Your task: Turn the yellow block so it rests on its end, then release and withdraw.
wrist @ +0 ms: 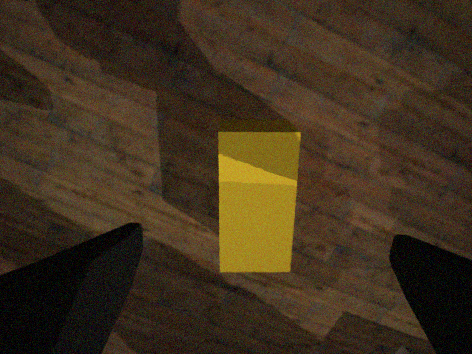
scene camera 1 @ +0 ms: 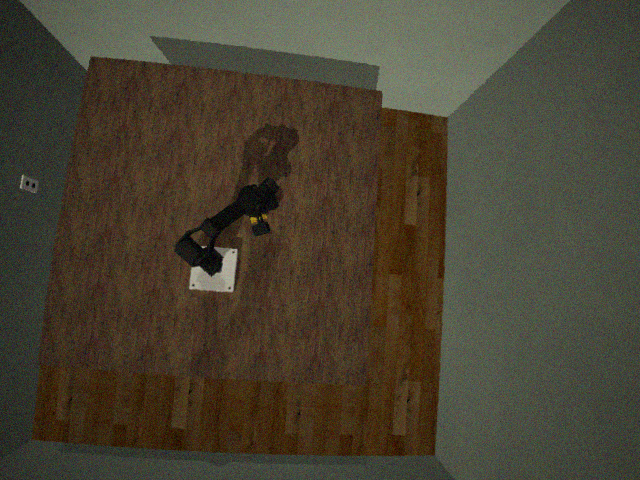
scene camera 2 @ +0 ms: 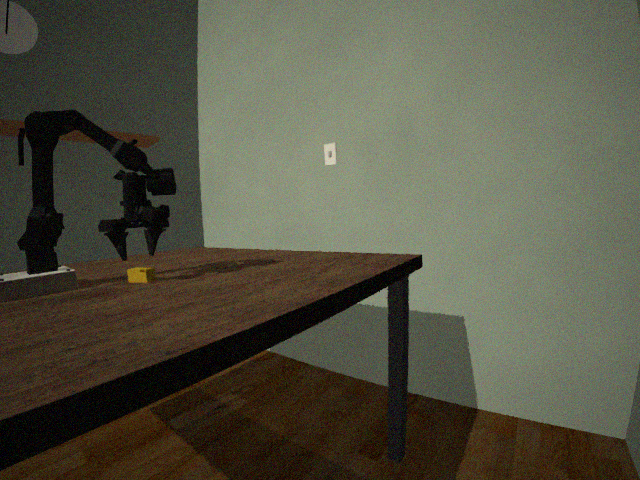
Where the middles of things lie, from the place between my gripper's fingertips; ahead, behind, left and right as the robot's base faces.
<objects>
Right now the yellow block (wrist: 258,159) is 4 cm below my hand.
</objects>
